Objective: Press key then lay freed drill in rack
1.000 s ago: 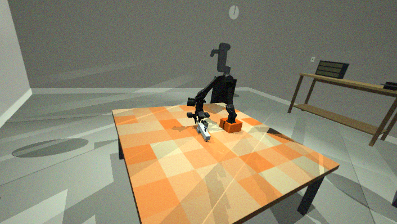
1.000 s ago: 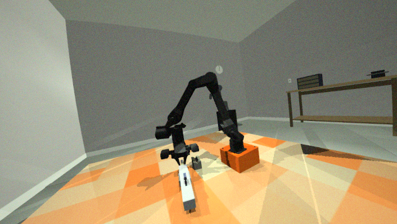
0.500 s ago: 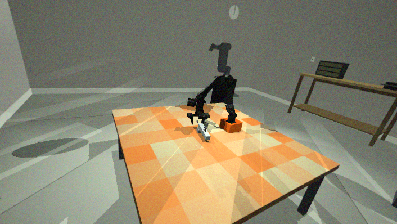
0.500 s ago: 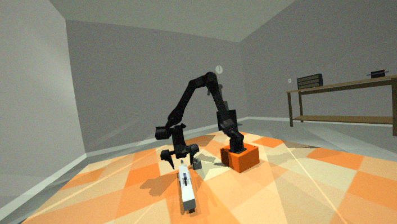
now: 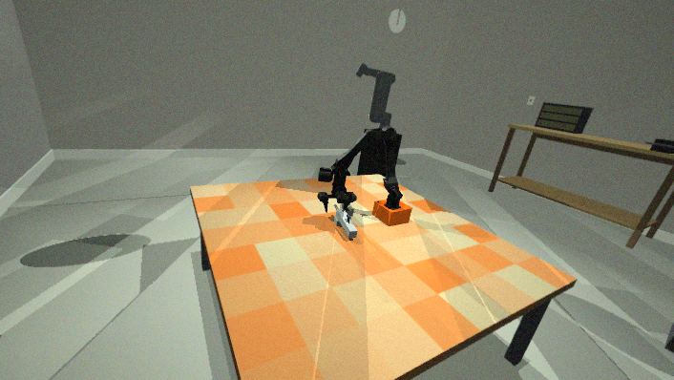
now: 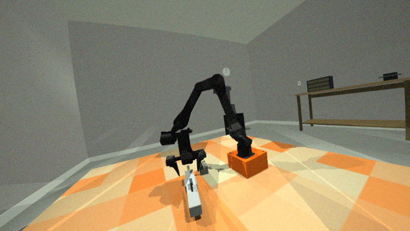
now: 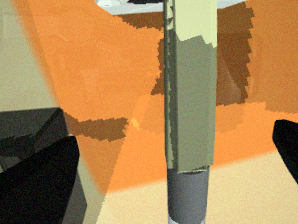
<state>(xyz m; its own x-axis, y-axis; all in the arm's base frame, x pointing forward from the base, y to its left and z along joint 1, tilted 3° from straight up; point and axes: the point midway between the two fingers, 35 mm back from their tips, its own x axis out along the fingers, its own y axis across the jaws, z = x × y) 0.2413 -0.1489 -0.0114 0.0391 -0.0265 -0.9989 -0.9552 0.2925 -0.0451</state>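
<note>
Right now my gripper tip is 80 mm past the grey rack. From my gripper tip the other things lie so: grey block (140 mm to the left, 40 mm ahead, 20 mm above); thin dark blue drill (160 mm to the left, 50 mm ahead, 30 mm above).
</note>
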